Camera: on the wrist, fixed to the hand. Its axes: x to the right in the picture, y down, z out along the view.
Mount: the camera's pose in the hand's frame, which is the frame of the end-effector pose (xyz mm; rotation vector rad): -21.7 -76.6 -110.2 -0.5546 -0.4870 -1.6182
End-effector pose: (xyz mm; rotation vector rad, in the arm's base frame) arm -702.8 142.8 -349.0 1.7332 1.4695 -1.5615
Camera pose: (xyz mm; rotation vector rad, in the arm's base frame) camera -711.4 252.6 -269.2 0.4535 -2.6804 1.5271
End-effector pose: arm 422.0 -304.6 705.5 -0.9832 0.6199 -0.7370
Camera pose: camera 305.8 -370.7 730.2 -2.0921 -0.6223 -1.6637
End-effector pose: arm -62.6 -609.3 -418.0 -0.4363 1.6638 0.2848
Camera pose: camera -125.0 -722.6 -376.2 -1.7740 0.3652 -0.3666
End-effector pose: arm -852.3 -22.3 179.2 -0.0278 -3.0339 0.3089
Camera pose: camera -821.1 -75.8 300.2 -2.0737 1.9560 0.6085
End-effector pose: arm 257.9 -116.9 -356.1 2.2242 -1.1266 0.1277
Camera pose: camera 322.9 -5.1 -314.1 1.9924 0.6439 -1.2363
